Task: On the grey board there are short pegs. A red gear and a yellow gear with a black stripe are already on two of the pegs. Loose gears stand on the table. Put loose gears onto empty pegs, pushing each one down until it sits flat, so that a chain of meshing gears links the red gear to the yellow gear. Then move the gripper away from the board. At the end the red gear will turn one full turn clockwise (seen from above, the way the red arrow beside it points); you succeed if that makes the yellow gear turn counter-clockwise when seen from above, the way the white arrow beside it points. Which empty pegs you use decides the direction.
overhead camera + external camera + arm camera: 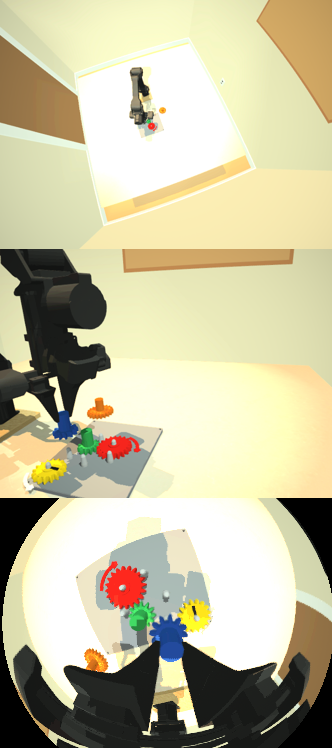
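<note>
My gripper tip is 10 mm above the blue gear. Also, from my gripper tip: yellow gear: 70 mm below, 40 mm to the right, 20 mm behind; then green gear: 60 mm below, 30 mm to the left, 20 mm ahead; then red gear: 70 mm below, 70 mm ahead, 30 mm to the left.
</note>
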